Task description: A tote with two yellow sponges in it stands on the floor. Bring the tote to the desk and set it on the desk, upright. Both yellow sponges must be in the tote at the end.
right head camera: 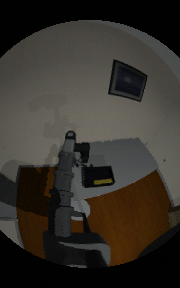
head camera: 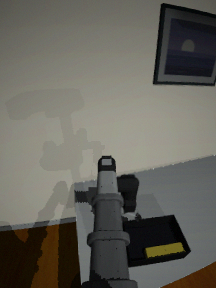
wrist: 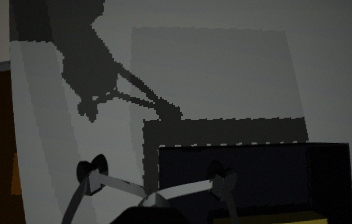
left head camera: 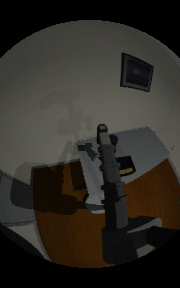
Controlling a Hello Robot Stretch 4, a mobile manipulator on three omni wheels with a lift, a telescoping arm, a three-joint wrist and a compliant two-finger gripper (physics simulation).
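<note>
The black tote stands upright on the grey desk. A yellow sponge lies in it along the near side. A second sponge cannot be made out. My gripper is open, its fingers spread with nothing between them. In the wrist view the tote's left wall lies between the fingertips, the right one over the tote and the left one over the desk. Their height above the rim cannot be told.
The telescoping arm reaches over the desk's left part, beside the tote. A pale wall with a framed picture stands behind the desk. Brown wooden floor lies in front. Shadows fall across the desk.
</note>
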